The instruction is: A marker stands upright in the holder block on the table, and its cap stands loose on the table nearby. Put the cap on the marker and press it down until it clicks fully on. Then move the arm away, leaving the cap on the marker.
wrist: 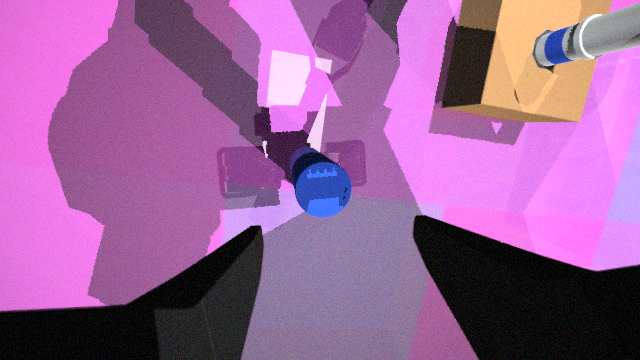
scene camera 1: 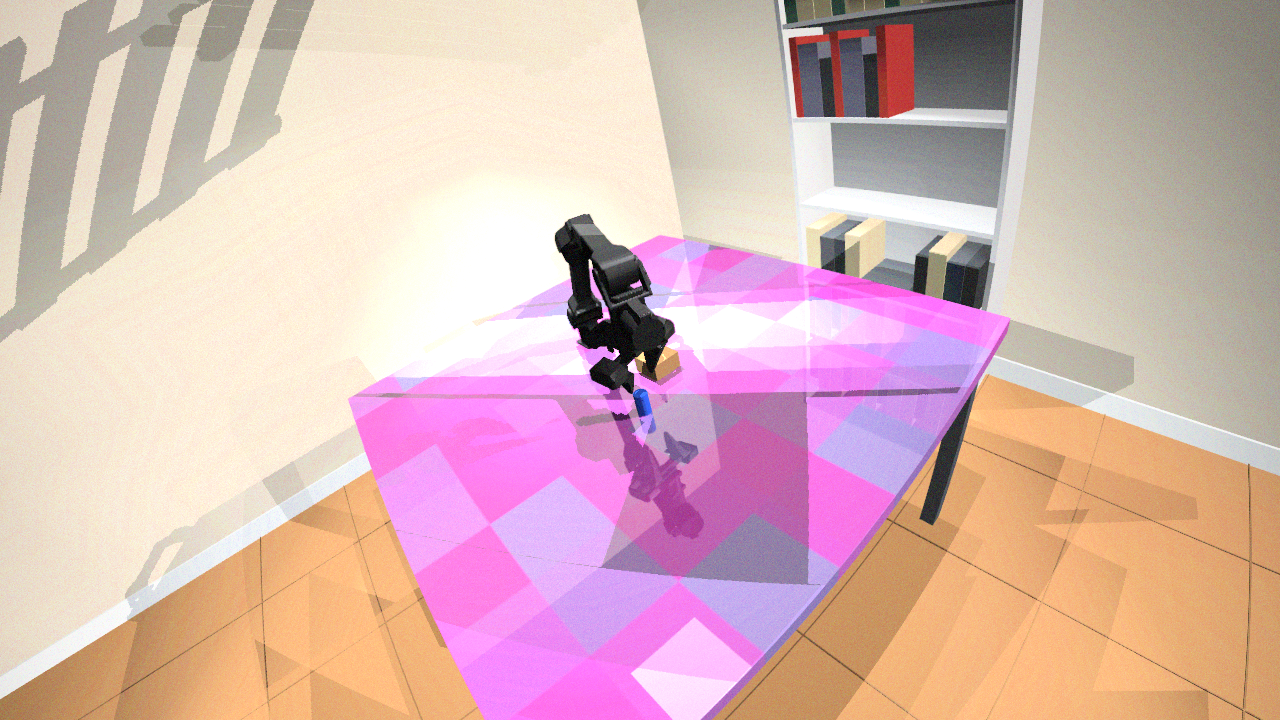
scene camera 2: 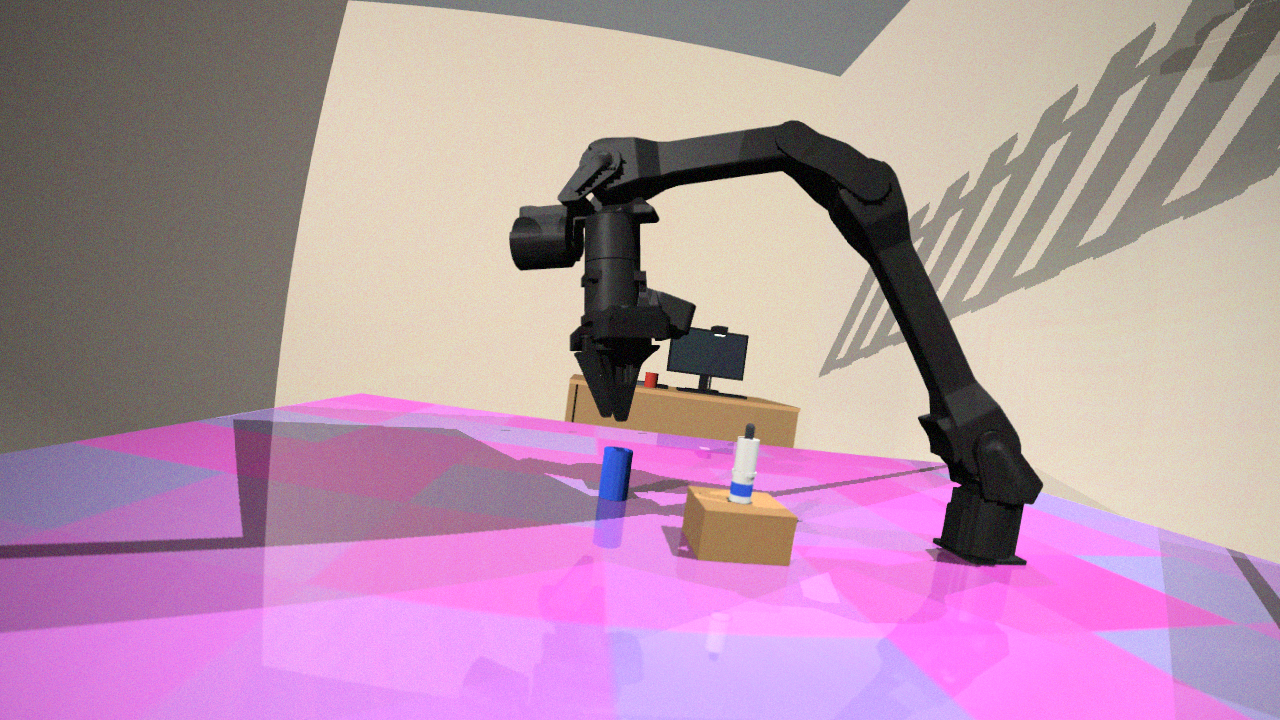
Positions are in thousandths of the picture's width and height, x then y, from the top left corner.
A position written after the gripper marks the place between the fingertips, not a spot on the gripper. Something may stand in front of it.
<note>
In view: the gripper (scene camera 2: 479, 583), a blue cap (scene camera 2: 481, 659) and a tan holder block (scene camera 2: 566, 747).
The blue cap shows as well in the wrist view (wrist: 504, 524). The gripper shows as well in the wrist view (wrist: 530, 640) and in scene camera 1 (scene camera 1: 501, 531).
</note>
